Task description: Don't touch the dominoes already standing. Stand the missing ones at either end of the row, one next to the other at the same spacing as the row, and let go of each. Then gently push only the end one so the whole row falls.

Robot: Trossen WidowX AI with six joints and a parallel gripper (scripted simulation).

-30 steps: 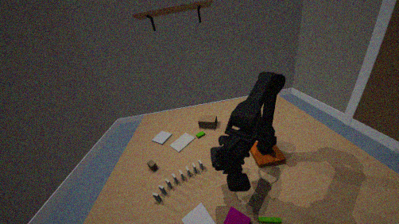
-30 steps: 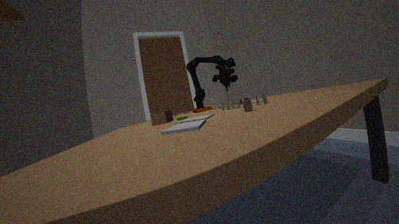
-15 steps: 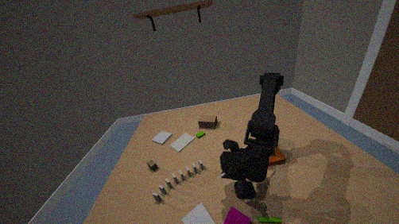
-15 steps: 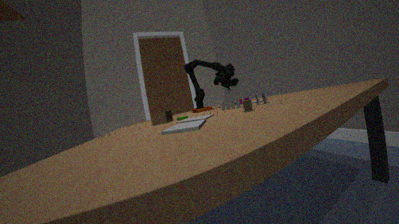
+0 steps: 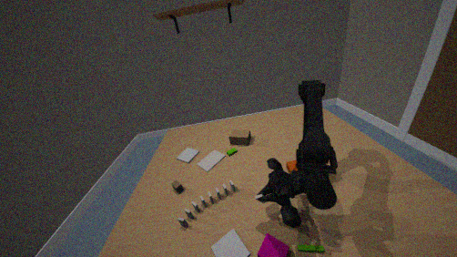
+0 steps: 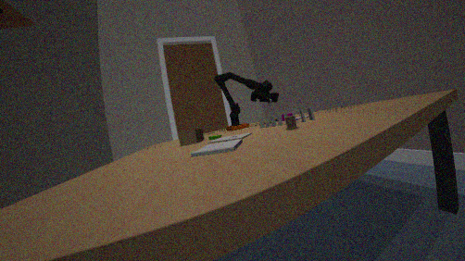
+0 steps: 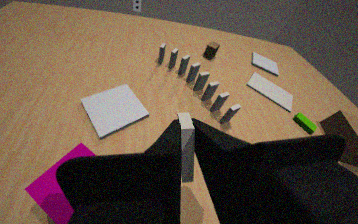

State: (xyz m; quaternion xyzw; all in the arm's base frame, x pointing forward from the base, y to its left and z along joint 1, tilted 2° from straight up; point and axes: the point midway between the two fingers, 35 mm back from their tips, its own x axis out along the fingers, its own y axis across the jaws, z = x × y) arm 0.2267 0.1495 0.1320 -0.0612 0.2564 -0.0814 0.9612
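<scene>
Right now the magenta block is 1 cm behind my gripper tip, 11 cm to the left of it and 12 cm below it. Also, from my gripper tip: green block 5 cm ahead, 39 cm to the right, 13 cm below; white flat tile 12 cm ahead, 7 cm to the left, 13 cm below; green bar 12 cm behind, 12 cm to the left, 13 cm below.
</scene>
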